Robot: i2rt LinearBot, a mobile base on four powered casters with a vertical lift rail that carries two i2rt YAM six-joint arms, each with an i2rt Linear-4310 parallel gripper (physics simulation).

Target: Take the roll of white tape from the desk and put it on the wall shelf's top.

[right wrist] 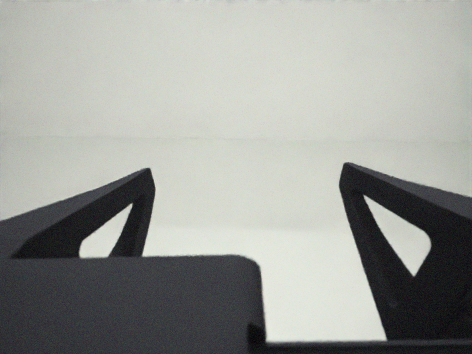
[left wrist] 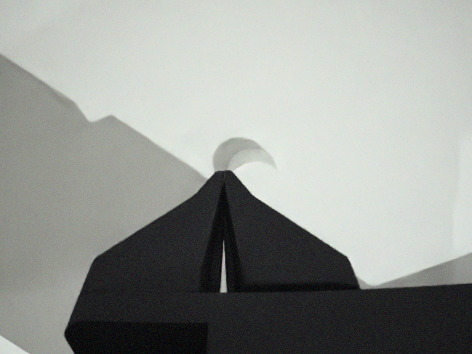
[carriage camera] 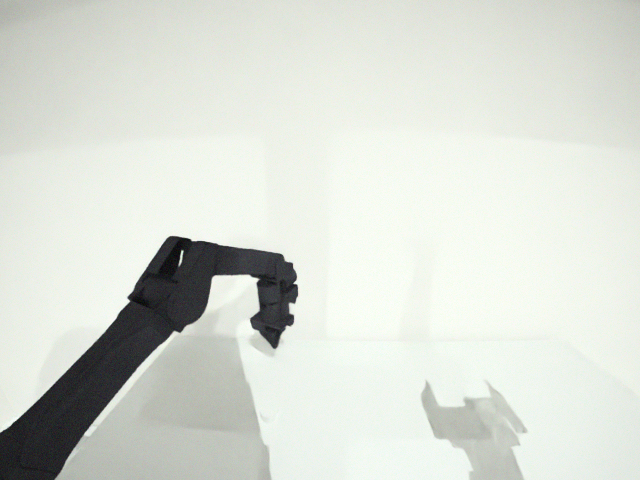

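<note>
The roll of white tape shows in the left wrist view as a pale rounded form with a grey crescent of shade, just beyond the fingertips and partly hidden by them. My left gripper is shut with nothing between its fingers. It points down over the far part of the white desk. In the carriage camera a grey rounded patch lies by its tips, too pale to tell whether it is tape or shadow. My right gripper is open and empty, facing pale surfaces. I cannot make out the wall shelf.
A pale wall rises behind the desk. A broad grey shadow covers the desk's left part in the carriage camera, and a gripper-shaped shadow falls at its right. A small, faint white bump shows nearer on the desk, too washed out to name.
</note>
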